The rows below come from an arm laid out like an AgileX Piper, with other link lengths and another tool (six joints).
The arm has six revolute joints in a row. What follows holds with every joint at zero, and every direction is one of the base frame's.
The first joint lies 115.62 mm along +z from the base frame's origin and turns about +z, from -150 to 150 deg.
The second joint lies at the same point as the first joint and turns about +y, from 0 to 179.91 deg.
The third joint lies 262.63 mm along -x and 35.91 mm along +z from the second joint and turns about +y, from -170 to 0 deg.
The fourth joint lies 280.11 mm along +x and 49.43 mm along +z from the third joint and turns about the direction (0.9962, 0, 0.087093), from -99.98 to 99.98 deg.
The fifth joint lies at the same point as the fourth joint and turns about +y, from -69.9 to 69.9 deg.
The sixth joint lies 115.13 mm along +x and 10.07 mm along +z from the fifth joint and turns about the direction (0.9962, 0, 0.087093), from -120 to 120 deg.
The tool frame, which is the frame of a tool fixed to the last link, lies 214.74 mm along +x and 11 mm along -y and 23.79 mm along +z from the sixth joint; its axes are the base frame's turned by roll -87.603, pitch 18.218 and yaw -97.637 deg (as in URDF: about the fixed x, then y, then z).
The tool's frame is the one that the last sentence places.
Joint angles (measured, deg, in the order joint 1, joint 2, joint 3, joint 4, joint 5, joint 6), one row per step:
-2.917 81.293 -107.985 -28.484 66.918 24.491
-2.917 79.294 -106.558 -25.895 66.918 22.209
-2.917 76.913 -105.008 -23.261 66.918 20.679
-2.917 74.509 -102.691 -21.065 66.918 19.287
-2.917 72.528 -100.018 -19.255 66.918 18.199
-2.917 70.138 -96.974 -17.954 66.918 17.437
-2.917 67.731 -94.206 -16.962 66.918 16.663
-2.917 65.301 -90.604 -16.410 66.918 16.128
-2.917 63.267 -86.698 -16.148 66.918 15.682
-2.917 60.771 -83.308 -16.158 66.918 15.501
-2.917 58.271 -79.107 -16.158 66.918 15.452
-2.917 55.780 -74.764 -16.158 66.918 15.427
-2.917 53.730 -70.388 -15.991 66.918 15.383
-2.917 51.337 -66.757 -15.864 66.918 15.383
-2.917 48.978 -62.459 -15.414 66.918 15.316
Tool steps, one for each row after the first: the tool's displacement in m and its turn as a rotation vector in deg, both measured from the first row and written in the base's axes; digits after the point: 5 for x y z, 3 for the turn. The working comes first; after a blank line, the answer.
Tool pose at each row, in the base's axes (x y z in m, rotation vector in deg; the steps are taken from these numbers as rounded here):
0.46365 -0.17992 0.39570 -43.852 129.365 -68.431
0.45876 -0.16755 0.39478 -46.517 128.251 -66.672
0.45181 -0.15461 0.39590 -48.115 126.986 -64.501
0.44411 -0.14350 0.39156 -49.985 126.309 -62.644
0.43775 -0.13421 0.38138 -51.966 126.344 -60.867
0.42865 -0.12723 0.37175 -53.451 126.473 -59.515
0.41908 -0.12173 0.36471 -54.689 126.368 -58.635
0.40871 -0.11840 0.35089 -56.155 127.064 -57.878
0.39924 -0.11657 0.33163 -57.974 128.398 -57.162
0.38784 -0.11603 0.32003 -58.800 129.059 -56.958
0.37572 -0.11541 0.30105 -60.041 130.429 -56.361
0.36322 -0.11477 0.28038 -61.365 131.924 -55.674
0.35162 -0.11333 0.25607 -63.051 133.769 -54.569
0.34001 -0.11210 0.23997 -63.920 134.753 -53.903
0.32737 -0.10917 0.21726 -65.349 136.234 -52.542

-0.00489 0.01237 -0.00092 0.467 0.364 2.482
-0.01184 0.02531 0.00020 1.461 0.054 4.661
-0.01954 0.03642 -0.00414 2.228 0.405 6.552
-0.02590 0.04571 -0.01432 2.984 1.397 8.074
-0.03500 0.05269 -0.02395 3.570 2.237 9.155
-0.04457 0.05819 -0.03099 3.854 2.808 10.082
-0.05494 0.06152 -0.04481 4.075 4.122 10.622
-0.06441 0.06335 -0.06407 4.230 6.122 10.937
-0.07581 0.06389 -0.07567 4.218 7.078 11.002
-0.08793 0.06451 -0.09465 4.432 8.782 10.974
-0.10043 0.06515 -0.11532 4.686 10.626 10.928
-0.11203 0.06659 -0.13963 5.143 12.927 10.954
-0.12364 0.06782 -0.15573 5.437 14.138 10.969
-0.13628 0.07075 -0.17844 6.076 16.029 11.140

